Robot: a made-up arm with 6 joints. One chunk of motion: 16 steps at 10 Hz.
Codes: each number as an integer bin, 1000 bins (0 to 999) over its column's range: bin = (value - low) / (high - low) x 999, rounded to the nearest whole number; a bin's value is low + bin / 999 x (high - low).
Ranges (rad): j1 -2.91..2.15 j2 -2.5..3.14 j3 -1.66..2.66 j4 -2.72..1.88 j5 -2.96..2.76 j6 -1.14..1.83
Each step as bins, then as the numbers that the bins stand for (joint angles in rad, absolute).
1 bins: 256 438 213 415 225 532
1 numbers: -1.6133 -0.0272 -0.7389 -0.8091 -1.6717 0.4416
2 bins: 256 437 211 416 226 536
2 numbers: -1.6133 -0.0329 -0.7476 -0.8045 -1.6660 0.4535
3 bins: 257 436 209 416 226 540
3 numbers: -1.6083 -0.0385 -0.7562 -0.8045 -1.6660 0.4654
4 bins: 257 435 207 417 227 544
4 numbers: -1.6083 -0.0441 -0.7649 -0.7999 -1.6603 0.4773
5 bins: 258 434 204 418 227 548
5 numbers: -1.6032 -0.0498 -0.7778 -0.7953 -1.6603 0.4892
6 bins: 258 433 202 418 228 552
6 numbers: -1.6032 -0.0554 -0.7865 -0.7953 -1.6545 0.5011
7 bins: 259 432 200 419 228 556
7 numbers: -1.5981 -0.0611 -0.7951 -0.7907 -1.6545 0.5130
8 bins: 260 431 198 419 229 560
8 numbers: -1.5931 -0.0667 -0.8038 -0.7907 -1.6488 0.5249
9 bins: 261 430 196 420 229 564
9 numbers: -1.5880 -0.0724 -0.8124 -0.7861 -1.6488 0.5368
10 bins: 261 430 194 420 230 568
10 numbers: -1.5880 -0.0724 -0.8211 -0.7861 -1.6431 0.5486
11 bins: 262 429 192 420 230 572
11 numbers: -1.5830 -0.0780 -0.8297 -0.7861 -1.6431 0.5605
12 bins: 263 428 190 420 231 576
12 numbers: -1.5779 -0.0837 -0.8384 -0.7861 -1.6374 0.5724
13 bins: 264 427 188 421 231 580
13 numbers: -1.5728 -0.0893 -0.8470 -0.7815 -1.6374 0.5843
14 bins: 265 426 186 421 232 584
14 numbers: -1.5678 -0.0950 -0.8557 -0.7815 -1.6316 0.5962
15 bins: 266 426 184 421 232 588
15 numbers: -1.5627 -0.0950 -0.8643 -0.7815 -1.6316 0.6081
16 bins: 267 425 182 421 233 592
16 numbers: -1.5576 -0.1006 -0.8730 -0.7815 -1.6259 0.6200
